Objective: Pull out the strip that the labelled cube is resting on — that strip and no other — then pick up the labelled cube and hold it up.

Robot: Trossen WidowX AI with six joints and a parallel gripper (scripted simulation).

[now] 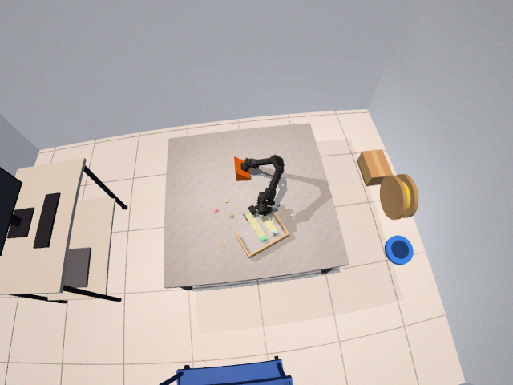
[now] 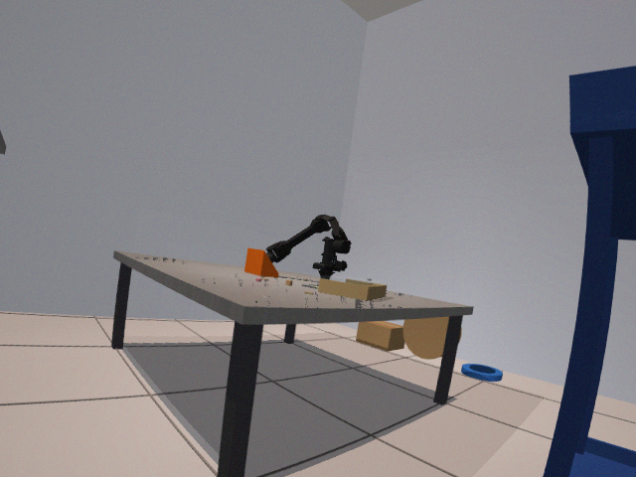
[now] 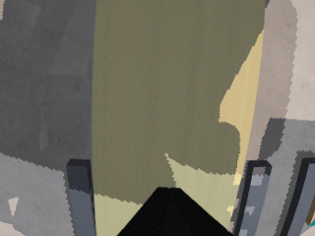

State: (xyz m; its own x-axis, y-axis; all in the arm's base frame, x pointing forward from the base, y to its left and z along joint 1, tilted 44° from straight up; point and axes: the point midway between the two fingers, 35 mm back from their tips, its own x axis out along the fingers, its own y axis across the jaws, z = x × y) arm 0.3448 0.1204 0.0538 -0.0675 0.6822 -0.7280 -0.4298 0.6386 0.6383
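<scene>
Right now the yellow strip is 80 mm ahead of my gripper tip and 40 mm to the left of it. Round my gripper tip: labelled cube: 180 mm ahead, 80 mm to the left, 20 mm above.
</scene>
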